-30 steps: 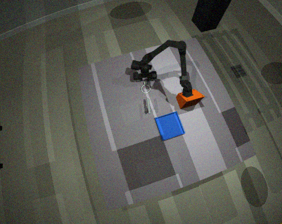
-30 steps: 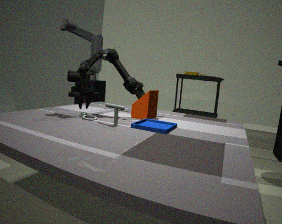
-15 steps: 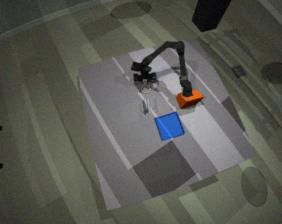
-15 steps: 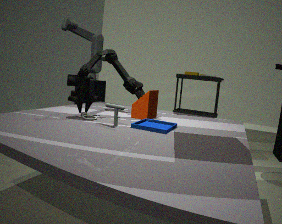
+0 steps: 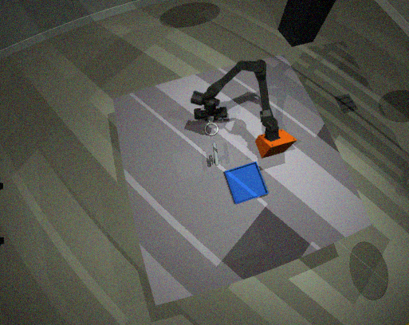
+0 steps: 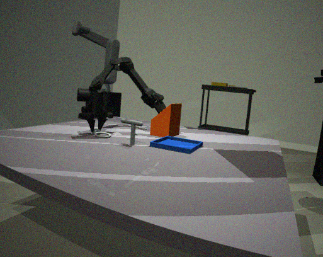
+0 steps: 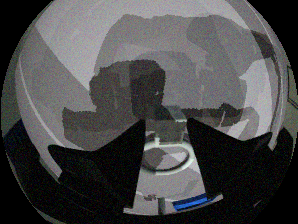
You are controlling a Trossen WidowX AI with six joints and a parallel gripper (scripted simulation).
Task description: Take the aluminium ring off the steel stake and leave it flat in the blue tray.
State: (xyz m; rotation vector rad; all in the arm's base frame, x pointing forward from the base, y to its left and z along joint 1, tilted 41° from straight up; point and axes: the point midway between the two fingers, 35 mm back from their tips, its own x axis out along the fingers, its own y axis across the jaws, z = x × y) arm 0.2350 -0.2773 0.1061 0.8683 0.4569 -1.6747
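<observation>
The blue tray lies 4 cm behind my gripper tip and 43 cm to the left of it. Round my gripper tip: aluminium ring 1 cm ahead, 5 cm to the left.
</observation>
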